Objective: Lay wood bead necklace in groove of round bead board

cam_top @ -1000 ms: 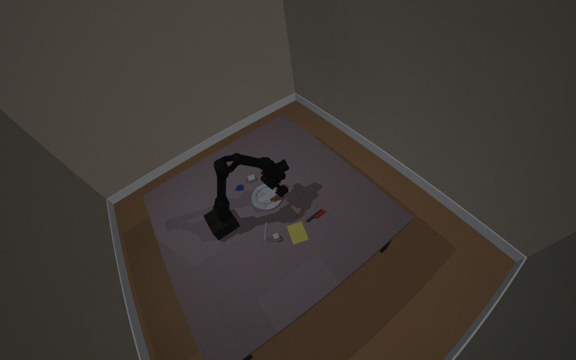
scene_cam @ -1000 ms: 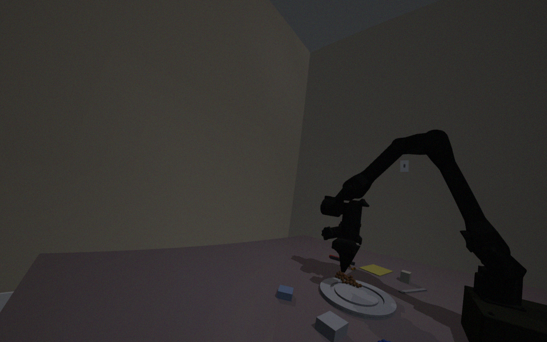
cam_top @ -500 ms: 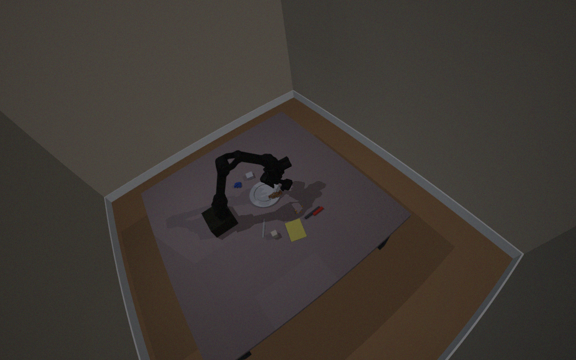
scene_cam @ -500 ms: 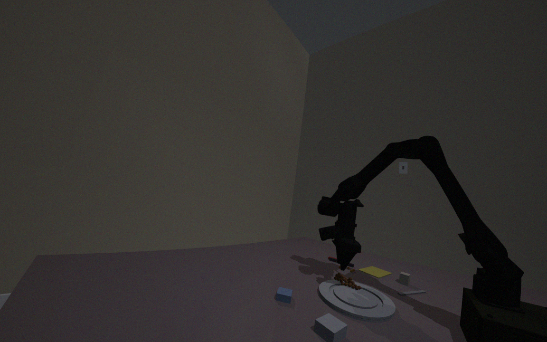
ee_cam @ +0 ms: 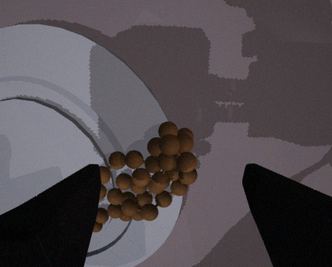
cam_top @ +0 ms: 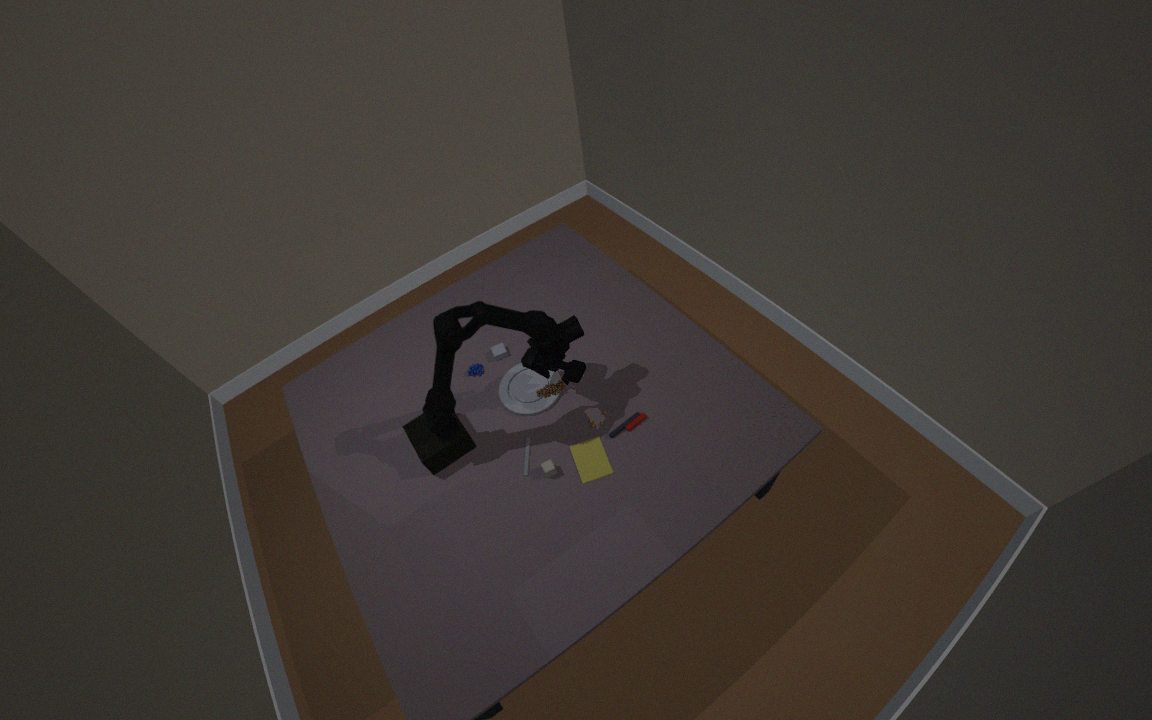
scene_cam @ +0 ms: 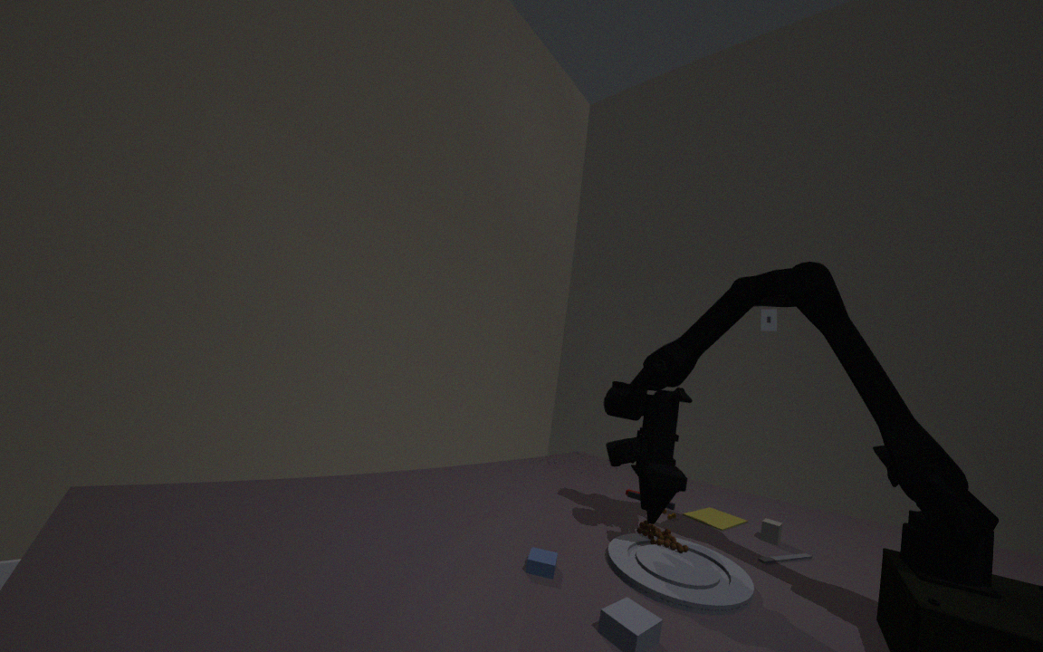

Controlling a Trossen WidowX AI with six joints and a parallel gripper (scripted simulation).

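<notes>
The round bead board lies 7 cm behind my gripper tip, 7 cm to the left of it and 3 cm below it. The rest, counted from my gripper tip: red-and-black tool: 6 cm ahead, 25 cm to the right, 4 cm below; blue block: 8 cm ahead, 21 cm to the left, 3 cm below; thin stick: 22 cm behind, 11 cm to the right, 4 cm below.
</notes>
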